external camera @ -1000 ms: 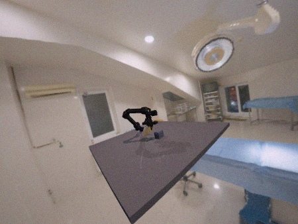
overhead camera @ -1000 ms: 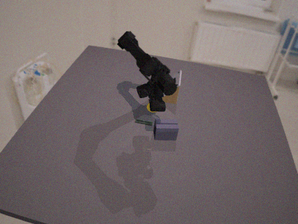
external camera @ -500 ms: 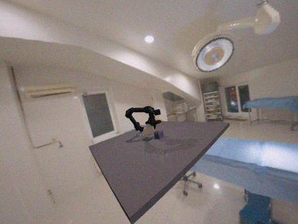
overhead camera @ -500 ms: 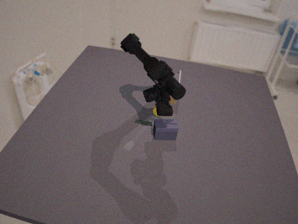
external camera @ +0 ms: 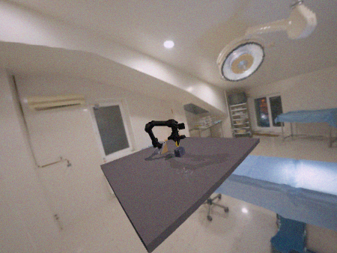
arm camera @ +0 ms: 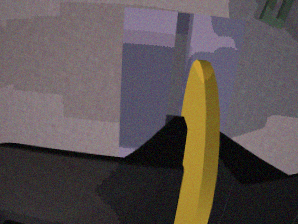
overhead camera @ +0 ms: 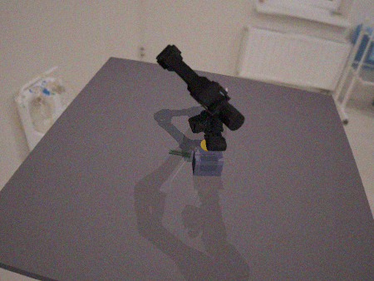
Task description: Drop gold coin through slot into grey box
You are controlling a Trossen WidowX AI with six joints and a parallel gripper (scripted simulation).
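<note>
The gold coin is 20 mm above my gripper tip.
</note>
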